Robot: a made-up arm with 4 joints.
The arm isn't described. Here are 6 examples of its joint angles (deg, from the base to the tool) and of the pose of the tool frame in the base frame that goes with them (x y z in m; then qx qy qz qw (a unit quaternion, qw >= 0)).
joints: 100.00 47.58 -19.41 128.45
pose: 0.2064 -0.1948 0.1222 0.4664 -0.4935 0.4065 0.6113
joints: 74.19 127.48 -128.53 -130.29
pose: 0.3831 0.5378 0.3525 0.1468 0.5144 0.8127 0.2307
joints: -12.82 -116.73 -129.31 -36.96
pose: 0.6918 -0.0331 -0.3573 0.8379 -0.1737 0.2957 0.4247
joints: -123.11 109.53 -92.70 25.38
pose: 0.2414 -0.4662 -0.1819 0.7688 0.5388 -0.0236 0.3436
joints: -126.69 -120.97 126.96 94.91
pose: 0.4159 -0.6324 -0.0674 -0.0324 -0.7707 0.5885 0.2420
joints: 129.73 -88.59 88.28 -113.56
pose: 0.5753 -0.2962 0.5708 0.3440 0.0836 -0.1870 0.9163
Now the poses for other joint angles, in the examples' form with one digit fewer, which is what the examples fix.
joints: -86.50 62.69 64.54 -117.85
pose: 0.405 0.062 0.396 0.177 0.235 0.940 0.172
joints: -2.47 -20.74 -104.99 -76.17
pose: 0.205 -0.190 -0.233 0.582 -0.532 -0.272 0.552
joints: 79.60 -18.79 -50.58 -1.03
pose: 0.214 -0.060 -0.099 0.628 -0.413 -0.162 0.639
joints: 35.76 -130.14 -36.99 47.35
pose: 0.722 0.047 0.307 -0.206 0.518 -0.829 0.045
